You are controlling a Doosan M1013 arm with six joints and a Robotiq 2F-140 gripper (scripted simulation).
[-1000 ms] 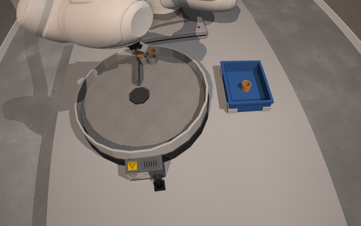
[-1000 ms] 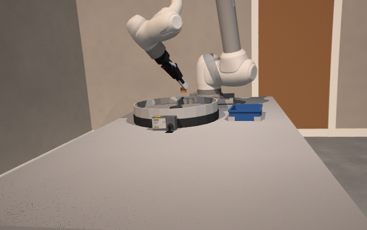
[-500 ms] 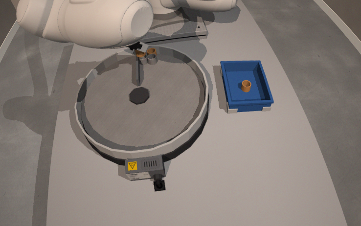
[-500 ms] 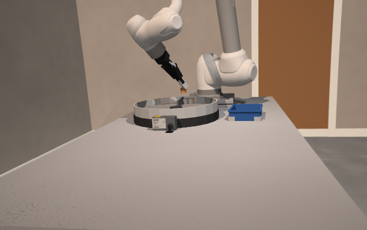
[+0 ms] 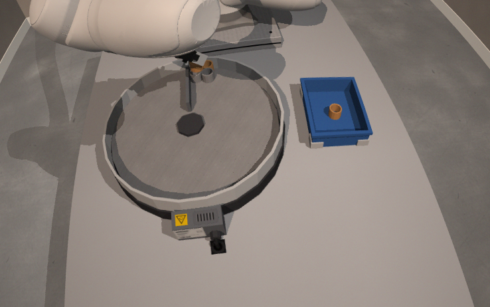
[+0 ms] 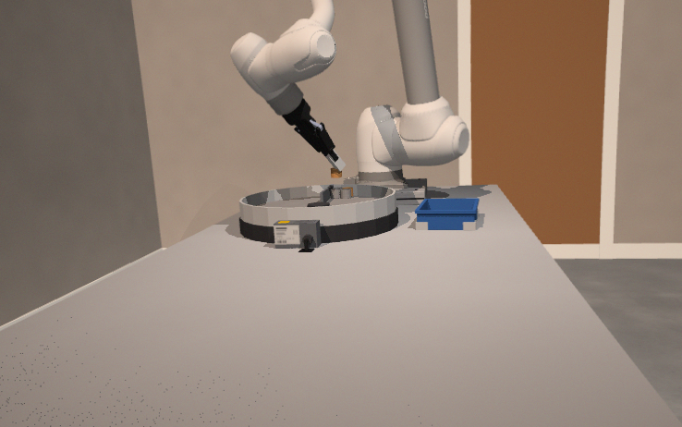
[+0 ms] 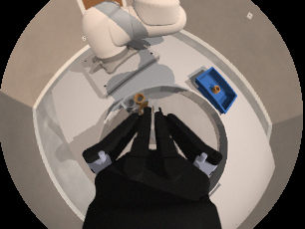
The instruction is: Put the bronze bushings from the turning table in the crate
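My gripper is now 300 mm to the right of the blue crate, 150 mm above it and 130 mm short of it.
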